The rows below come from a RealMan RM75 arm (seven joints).
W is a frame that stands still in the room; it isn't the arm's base.
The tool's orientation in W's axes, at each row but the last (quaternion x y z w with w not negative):
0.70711, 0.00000, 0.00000, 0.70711
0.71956, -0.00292, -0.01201, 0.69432
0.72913, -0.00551, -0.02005, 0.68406
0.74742, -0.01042, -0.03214, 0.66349
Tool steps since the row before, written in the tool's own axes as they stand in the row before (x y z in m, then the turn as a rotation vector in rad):
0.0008, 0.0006, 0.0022, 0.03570, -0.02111, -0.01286
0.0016, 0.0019, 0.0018, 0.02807, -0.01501, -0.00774
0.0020, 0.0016, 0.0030, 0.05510, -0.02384, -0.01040
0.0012, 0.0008, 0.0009, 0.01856, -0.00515, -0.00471
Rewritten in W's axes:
0.0008, -0.0022, 0.0006, 0.03570, 0.01286, -0.02111
0.0016, -0.0019, 0.0018, 0.02804, 0.00768, -0.01510
0.0019, -0.0032, 0.0014, 0.05497, 0.00995, -0.02432
0.0012, -0.0011, 0.0006, 0.01867, 0.00420, -0.00519

